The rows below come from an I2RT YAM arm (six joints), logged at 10 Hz.
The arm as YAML. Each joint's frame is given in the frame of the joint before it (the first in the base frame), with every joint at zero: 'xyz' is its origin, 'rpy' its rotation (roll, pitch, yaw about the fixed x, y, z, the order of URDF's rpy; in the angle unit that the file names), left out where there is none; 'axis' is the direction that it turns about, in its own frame. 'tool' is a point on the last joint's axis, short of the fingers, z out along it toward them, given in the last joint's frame.
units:
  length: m
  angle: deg
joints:
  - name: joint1
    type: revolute
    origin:
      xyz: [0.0, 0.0, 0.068]
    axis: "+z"
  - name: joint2
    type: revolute
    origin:
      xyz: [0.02, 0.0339, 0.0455]
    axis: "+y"
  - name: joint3
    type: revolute
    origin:
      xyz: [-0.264, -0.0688, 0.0]
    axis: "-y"
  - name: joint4
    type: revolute
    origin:
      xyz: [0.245, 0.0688, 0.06]
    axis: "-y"
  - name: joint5
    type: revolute
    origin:
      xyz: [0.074, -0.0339, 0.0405]
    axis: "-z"
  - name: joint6
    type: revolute
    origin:
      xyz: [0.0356, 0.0, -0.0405]
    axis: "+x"
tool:
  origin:
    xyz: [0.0, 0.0, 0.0]
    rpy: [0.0, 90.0, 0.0]
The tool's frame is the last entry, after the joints.
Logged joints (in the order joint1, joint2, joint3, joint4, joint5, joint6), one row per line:
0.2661, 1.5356, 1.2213, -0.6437, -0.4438, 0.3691
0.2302, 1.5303, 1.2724, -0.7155, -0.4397, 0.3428
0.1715, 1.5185, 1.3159, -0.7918, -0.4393, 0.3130
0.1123, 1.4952, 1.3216, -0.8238, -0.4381, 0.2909
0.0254, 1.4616, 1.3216, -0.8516, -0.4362, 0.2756
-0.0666, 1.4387, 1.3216, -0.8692, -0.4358, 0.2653
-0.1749, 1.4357, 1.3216, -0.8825, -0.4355, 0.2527
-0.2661, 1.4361, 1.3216, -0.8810, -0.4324, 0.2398
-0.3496, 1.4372, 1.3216, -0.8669, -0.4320, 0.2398
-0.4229, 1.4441, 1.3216, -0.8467, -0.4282, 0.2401
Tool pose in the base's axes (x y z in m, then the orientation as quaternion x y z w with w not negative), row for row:
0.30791, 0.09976, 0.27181, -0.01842, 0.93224, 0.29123, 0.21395
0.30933, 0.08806, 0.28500, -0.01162, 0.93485, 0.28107, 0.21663
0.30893, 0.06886, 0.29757, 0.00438, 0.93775, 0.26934, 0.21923
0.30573, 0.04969, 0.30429, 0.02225, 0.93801, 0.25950, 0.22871
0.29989, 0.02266, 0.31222, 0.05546, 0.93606, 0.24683, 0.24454
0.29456, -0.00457, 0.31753, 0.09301, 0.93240, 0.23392, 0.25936
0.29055, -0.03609, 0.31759, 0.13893, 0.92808, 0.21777, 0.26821
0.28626, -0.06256, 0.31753, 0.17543, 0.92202, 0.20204, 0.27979
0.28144, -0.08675, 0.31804, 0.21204, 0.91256, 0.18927, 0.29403
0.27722, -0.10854, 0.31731, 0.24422, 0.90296, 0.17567, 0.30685
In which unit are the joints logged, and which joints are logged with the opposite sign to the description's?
The joints are logged in radians. Opposite sign: none.
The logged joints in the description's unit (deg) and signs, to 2 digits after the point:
15.25, 87.98, 69.98, -36.88, -25.43, 21.15
13.19, 87.68, 72.90, -41.00, -25.19, 19.64
9.83, 87.00, 75.40, -45.37, -25.17, 17.93
6.43, 85.67, 75.72, -47.20, -25.10, 16.67
1.46, 83.74, 75.72, -48.79, -24.99, 15.79
-3.82, 82.43, 75.72, -49.80, -24.97, 15.20
-10.02, 82.26, 75.72, -50.56, -24.95, 14.48
-15.25, 82.28, 75.72, -50.48, -24.77, 13.74
-20.03, 82.35, 75.72, -49.67, -24.75, 13.74
-24.23, 82.74, 75.72, -48.51, -24.53, 13.76

